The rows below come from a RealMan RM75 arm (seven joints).
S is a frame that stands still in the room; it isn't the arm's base.
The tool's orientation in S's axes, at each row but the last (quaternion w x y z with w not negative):
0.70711, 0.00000, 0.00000, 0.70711
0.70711, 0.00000, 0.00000, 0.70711
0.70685, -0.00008, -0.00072, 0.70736
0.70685, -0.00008, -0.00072, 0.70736
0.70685, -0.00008, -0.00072, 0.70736
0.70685, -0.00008, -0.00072, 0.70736
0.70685, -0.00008, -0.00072, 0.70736
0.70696, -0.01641, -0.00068, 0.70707
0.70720, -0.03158, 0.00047, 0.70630
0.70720, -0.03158, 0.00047, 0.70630
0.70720, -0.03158, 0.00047, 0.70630
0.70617, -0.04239, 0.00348, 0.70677
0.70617, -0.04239, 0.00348, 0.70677
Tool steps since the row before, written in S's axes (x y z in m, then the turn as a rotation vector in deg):
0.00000, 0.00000, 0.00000, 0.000, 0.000, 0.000
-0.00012, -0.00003, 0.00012, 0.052, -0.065, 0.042
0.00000, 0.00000, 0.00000, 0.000, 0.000, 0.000
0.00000, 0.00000, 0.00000, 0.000, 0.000, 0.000
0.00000, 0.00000, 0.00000, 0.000, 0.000, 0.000
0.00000, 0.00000, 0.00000, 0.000, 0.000, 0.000
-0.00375, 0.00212, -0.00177, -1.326, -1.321, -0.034
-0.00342, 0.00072, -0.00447, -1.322, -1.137, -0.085
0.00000, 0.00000, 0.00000, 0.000, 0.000, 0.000
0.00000, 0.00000, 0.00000, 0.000, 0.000, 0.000
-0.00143, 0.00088, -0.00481, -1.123, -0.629, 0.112
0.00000, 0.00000, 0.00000, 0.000, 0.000, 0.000
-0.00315, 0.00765, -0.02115, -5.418, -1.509, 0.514
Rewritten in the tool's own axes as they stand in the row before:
0.00000, 0.00000, 0.00000, 0.000, 0.000, 0.000
-0.00003, 0.00012, 0.00012, -0.065, -0.052, 0.042
0.00000, 0.00000, 0.00000, 0.000, 0.000, 0.000
0.00000, 0.00000, 0.00000, 0.000, 0.000, 0.000
0.00000, 0.00000, 0.00000, 0.000, 0.000, 0.000
0.00000, 0.00000, 0.00000, 0.000, 0.000, 0.000
0.00212, 0.00375, -0.00177, -1.320, 1.327, -0.031
0.00082, 0.00353, -0.00437, -1.135, 1.324, -0.078
0.00000, 0.00000, 0.00000, 0.000, 0.000, 0.000
0.00000, 0.00000, 0.00000, 0.000, 0.000, 0.000
0.00109, 0.00164, -0.00470, -0.636, 1.117, 0.133
0.00000, 0.00000, 0.00000, 0.000, 0.000, 0.000
0.00900, 0.00429, -0.02040, -1.544, 5.386, 0.712

